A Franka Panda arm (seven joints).
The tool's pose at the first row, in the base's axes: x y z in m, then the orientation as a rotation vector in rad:
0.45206 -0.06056 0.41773 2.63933 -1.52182 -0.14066
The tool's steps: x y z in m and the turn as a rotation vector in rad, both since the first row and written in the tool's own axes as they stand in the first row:
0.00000 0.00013 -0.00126 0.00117 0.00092 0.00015
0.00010 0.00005 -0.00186 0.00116 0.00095 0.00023
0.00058 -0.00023 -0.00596 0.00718 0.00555 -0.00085
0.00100 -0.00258 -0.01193 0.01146 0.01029 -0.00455
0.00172 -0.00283 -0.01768 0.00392 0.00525 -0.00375
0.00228 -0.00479 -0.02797 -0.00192 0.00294 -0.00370
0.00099 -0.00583 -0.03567 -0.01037 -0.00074 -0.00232
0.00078 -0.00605 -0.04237 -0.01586 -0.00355 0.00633
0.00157 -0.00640 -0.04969 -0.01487 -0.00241 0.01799
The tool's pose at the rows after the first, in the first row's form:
0.45211 -0.06058 0.41900 2.63980 -1.52229 -0.13857
0.45230 -0.06061 0.41958 2.63972 -1.52238 -0.13853
0.45329 -0.06075 0.42359 2.64365 -1.52242 -0.12807
0.45627 -0.05974 0.42920 2.64827 -1.51817 -0.11886
0.45756 -0.06005 0.43485 2.64357 -1.51721 -0.13105
0.46081 -0.05921 0.44479 2.63983 -1.51523 -0.13837
0.46202 -0.05732 0.45234 2.63346 -1.51414 -0.14930
0.46295 -0.05681 0.45896 2.62327 -1.52357 -0.15638
0.46456 -0.05707 0.46615 2.61430 -1.53872 -0.15330

